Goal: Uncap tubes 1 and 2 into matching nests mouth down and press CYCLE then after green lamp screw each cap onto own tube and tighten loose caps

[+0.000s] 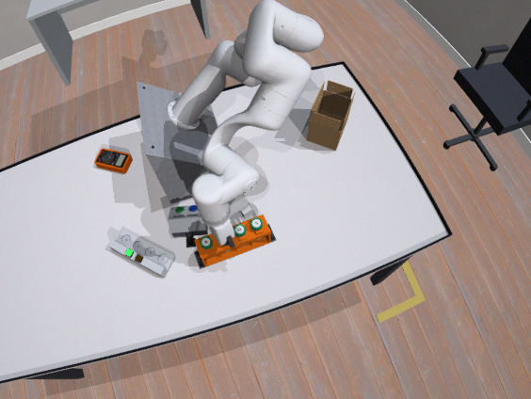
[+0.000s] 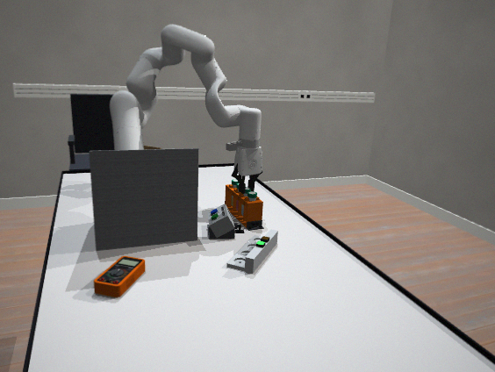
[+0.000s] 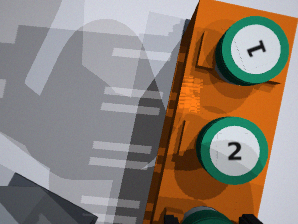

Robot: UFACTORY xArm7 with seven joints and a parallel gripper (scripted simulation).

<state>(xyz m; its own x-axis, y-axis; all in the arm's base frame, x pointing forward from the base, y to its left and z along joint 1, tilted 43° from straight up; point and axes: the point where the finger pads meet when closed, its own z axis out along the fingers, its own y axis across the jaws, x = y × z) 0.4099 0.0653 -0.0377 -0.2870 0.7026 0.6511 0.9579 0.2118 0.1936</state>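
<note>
Right now my hand is 150 mm past the green key, 110 mm to the left of it and 60 mm above it. Round my hand: orange multimeter (470 mm behind, 340 mm to the right, 110 mm below); grey key housing (130 mm behind, 90 mm to the right, 70 mm below); blue key (140 mm behind, 70 mm to the right, 60 mm below).
</note>
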